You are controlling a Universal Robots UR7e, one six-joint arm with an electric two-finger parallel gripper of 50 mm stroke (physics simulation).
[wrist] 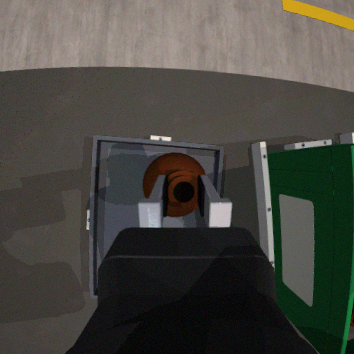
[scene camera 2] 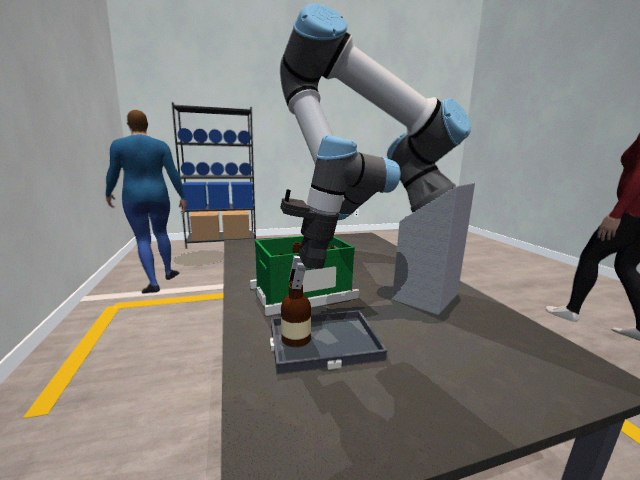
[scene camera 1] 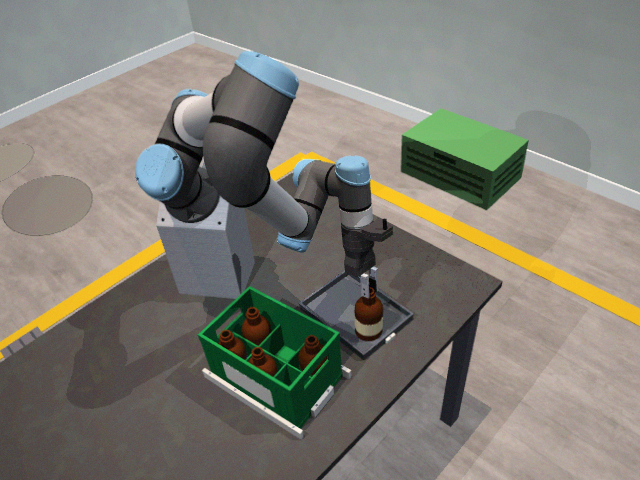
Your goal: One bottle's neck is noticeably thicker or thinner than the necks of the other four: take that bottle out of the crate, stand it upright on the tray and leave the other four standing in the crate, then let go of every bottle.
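Seen in the pictures: gripper, between the fingertips: point(wrist: 182, 187) point(scene camera 2: 294, 284) point(scene camera 1: 369, 293); arm's base, origin of its link: point(scene camera 2: 435, 202) point(scene camera 1: 192, 195).
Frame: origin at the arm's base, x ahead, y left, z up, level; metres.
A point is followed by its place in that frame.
A brown bottle point(scene camera 1: 368, 312) {z -0.205, x 0.511, y -0.016 m} point(scene camera 2: 296, 310) {z -0.214, x 0.515, y 0.043 m} point(wrist: 175, 162) {z -0.198, x 0.524, y 0.007 m} with a cream label stands upright inside the grey tray point(scene camera 1: 330, 307) {z -0.312, x 0.368, y 0.042 m} point(scene camera 2: 356, 335) {z -0.312, x 0.358, y 0.077 m} point(wrist: 120, 210) {z -0.312, x 0.473, y 0.097 m}, near the tray's table-edge side; its base appears to rest on the tray floor. My gripper point(scene camera 1: 368, 292) {z -0.164, x 0.503, y 0.011 m} point(scene camera 2: 296, 284) {z -0.164, x 0.503, y 0.011 m} point(wrist: 182, 187) {z -0.164, x 0.503, y 0.011 m} points down and is shut on this bottle's neck, one finger on each side. The green crate point(scene camera 1: 320, 392) {z -0.275, x 0.486, y -0.235 m} point(scene camera 2: 266, 281) {z -0.235, x 0.491, y -0.194 m} point(wrist: 295, 170) {z -0.226, x 0.473, y -0.144 m} holds the other four bottles upright, such as one bottle point(scene camera 1: 255, 326) {z -0.192, x 0.284, y -0.183 m} and another bottle point(scene camera 1: 311, 353) {z -0.185, x 0.450, y -0.200 m}. Dividers hide their lower parts. The fingers partly hide the held neck.
White stop strips point(scene camera 1: 253, 404) {z -0.290, x 0.352, y -0.325 m} point(scene camera 2: 315, 302) {z -0.303, x 0.364, y -0.117 m} point(wrist: 263, 200) {z -0.293, x 0.425, y -0.125 m} border the crate beside the tray. The robot's pedestal point(scene camera 1: 206, 258) {z -0.161, x 0.048, y -0.058 m} point(scene camera 2: 434, 253) {z -0.131, x 0.082, y 0.078 m} stands behind both. A green box point(scene camera 1: 460, 155) stands on the floor. A person in blue point(scene camera 2: 139, 170) is near a shelf rack point(scene camera 2: 253, 170); part of another person shows at the right.
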